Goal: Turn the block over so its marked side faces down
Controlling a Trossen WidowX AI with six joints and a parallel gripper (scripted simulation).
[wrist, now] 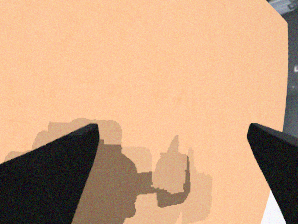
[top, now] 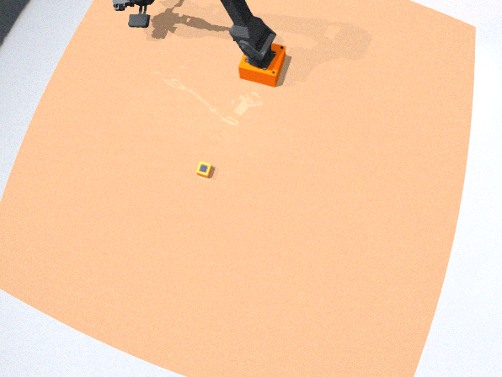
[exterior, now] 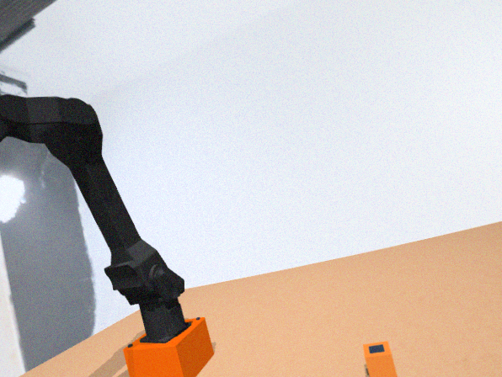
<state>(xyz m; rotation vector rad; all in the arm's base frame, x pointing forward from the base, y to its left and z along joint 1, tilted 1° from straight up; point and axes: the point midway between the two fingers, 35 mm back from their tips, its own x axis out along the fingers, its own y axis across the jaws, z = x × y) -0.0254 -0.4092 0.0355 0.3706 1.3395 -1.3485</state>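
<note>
Right now my gripper tip is 36 cm short of the orange block, 44 cm to the right of it and 5 cm above it.
</note>
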